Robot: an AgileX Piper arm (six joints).
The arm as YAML. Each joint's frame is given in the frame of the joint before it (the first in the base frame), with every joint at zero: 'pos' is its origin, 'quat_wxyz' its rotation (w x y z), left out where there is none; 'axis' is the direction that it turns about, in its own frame. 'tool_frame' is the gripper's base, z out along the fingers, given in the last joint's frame.
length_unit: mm
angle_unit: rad
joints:
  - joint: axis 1
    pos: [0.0, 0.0, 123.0]
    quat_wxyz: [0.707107, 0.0, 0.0, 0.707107]
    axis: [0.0, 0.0, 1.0]
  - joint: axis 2
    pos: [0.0, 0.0, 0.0]
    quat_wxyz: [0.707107, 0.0, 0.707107, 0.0]
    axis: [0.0, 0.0, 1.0]
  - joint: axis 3
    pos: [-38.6, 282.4, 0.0]
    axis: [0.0, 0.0, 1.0]
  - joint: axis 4
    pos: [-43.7, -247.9, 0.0]
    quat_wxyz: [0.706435, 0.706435, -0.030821, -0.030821]
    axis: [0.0, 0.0, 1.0]
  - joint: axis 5
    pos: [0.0, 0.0, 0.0]
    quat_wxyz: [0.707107, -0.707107, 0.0, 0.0]
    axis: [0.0, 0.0, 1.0]
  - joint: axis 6
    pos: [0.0, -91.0, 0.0]
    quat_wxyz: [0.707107, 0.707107, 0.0, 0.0]
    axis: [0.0, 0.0, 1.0]
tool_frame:
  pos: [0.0, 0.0, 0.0]
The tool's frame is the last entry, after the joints.
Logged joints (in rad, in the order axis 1, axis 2, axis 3, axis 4, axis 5, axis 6), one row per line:
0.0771, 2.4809, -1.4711, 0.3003, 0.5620, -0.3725
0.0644, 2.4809, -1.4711, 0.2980, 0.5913, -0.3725
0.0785, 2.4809, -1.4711, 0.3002, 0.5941, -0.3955
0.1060, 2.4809, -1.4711, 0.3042, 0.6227, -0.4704
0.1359, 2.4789, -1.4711, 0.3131, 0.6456, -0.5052
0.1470, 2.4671, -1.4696, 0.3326, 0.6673, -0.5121
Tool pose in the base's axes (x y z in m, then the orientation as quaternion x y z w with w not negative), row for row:
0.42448, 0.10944, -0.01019, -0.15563, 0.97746, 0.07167, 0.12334
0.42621, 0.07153, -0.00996, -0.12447, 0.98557, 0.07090, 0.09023
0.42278, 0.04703, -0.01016, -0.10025, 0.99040, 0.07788, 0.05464
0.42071, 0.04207, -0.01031, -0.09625, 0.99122, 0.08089, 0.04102
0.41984, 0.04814, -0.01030, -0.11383, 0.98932, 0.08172, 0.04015
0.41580, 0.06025, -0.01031, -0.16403, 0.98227, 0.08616, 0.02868
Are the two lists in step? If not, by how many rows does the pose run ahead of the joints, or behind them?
The pose runs 2 rows behind the joints: the pose in row i belongs to the joints in row i - 2.
